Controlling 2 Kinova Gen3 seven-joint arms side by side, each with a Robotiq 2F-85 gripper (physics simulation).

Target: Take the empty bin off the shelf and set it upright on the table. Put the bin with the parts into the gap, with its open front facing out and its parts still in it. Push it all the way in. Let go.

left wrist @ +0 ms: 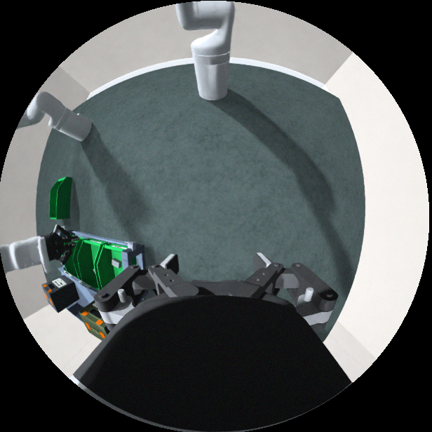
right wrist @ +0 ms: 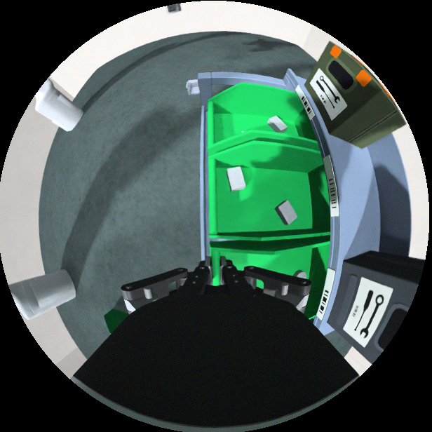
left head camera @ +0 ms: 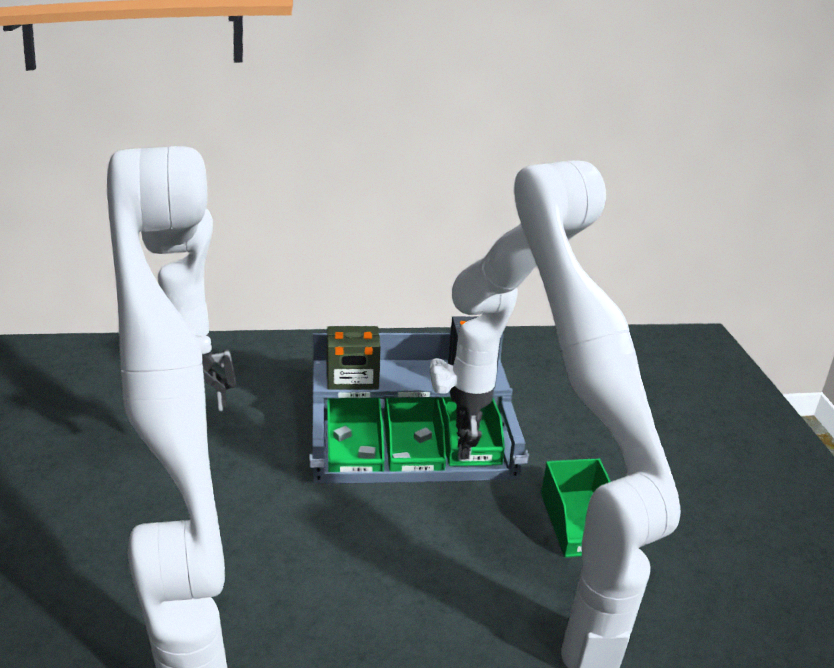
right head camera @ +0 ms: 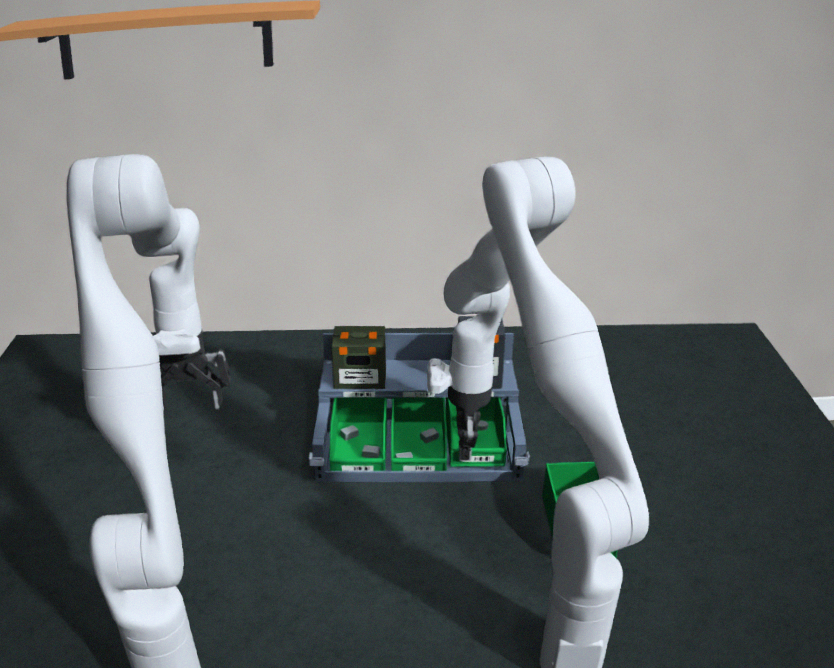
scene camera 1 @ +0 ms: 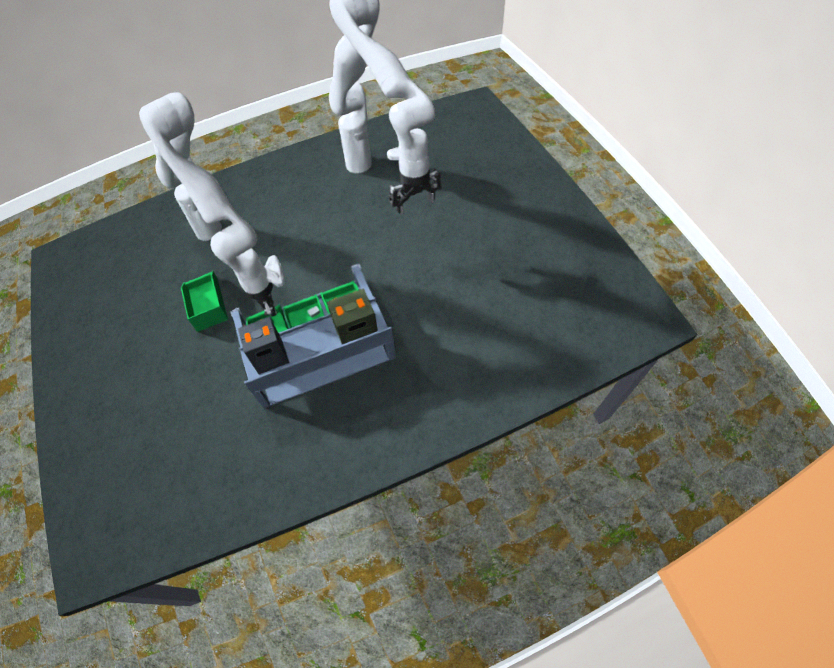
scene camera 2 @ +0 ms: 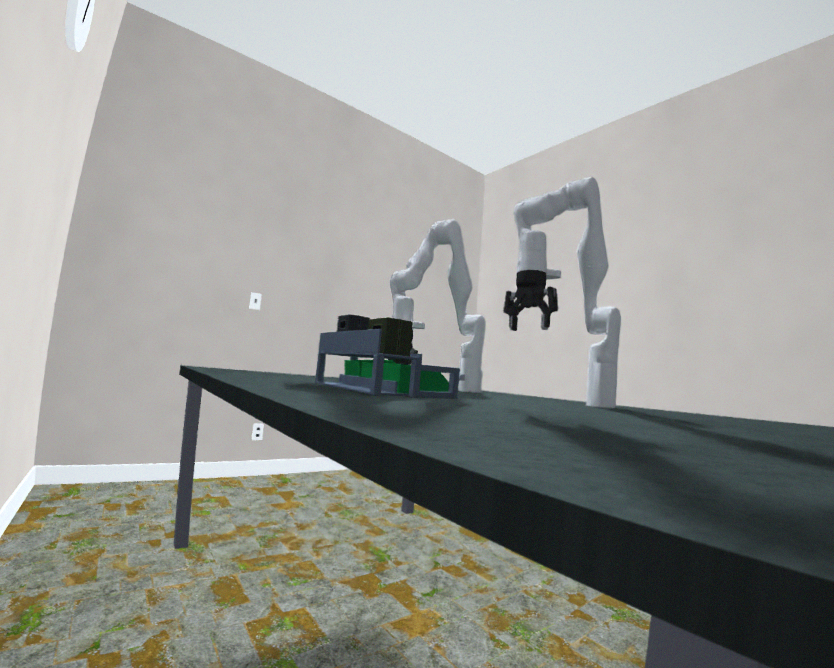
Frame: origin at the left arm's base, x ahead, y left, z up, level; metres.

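Seen in the pictures: left gripper, between the fingertips: [right head camera: 190, 407] [scene camera 1: 415, 206] [scene camera 2: 528, 330]; right gripper, between the fingertips: [left head camera: 463, 457] [right head camera: 464, 457] [scene camera 1: 273, 312]; left arm's base, origin of its link: [scene camera 1: 358, 164] [scene camera 2: 600, 406]; right arm's base, origin of its link: [left head camera: 591, 655] [right head camera: 571, 662] [scene camera 1: 208, 230] [scene camera 2: 468, 391].
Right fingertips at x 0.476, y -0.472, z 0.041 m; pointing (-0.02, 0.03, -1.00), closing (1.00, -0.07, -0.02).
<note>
Offsets run from my right fingertips to a thing's top centre.
The empty green bin @(dz +0.034, dx -0.163, dy -0.177 m) [left head camera: 577, 480] [right head camera: 570, 474] [scene camera 1: 203, 299] [left wrist: 61, 200] stands upright on the table, right of the shelf [left head camera: 417, 477] [right head camera: 417, 476] [scene camera 1: 320, 372] in the left head view. The bin with the parts @(dz +0.055, dx +0.079, dy -0.030 m) [left head camera: 494, 432] [right head camera: 495, 434] [right wrist: 280, 260] is in the shelf's rightmost slot there, open front outward; a grey part shows inside. Its front label sits slightly higher in the picture than its neighbours'. My right gripper [left head camera: 465, 452] [right head camera: 465, 453] [right wrist: 215, 263] is shut on its front wall and hides part of it. My left gripper [scene camera 1: 416, 201] [scene camera 2: 529, 325] [left wrist: 215, 262] is open, empty, high above the table.
Two green bins @(dz +0.040, dx +0.093, dy +0.187 m) [left head camera: 355, 438] [left head camera: 415, 434] with grey parts fill the neighbouring slots. An olive toolbox @(dz +0.158, dx +0.191, dy +0.180 m) [left head camera: 353, 358] [right wrist: 350, 95] and a dark grey toolbox @(dz +0.183, dx +0.168, dy -0.050 m) [scene camera 1: 263, 347] [right wrist: 350, 300] stand on the upper deck, the grey one close behind my right gripper. An orange wall shelf [left head camera: 139, 11] hangs at the upper left.
</note>
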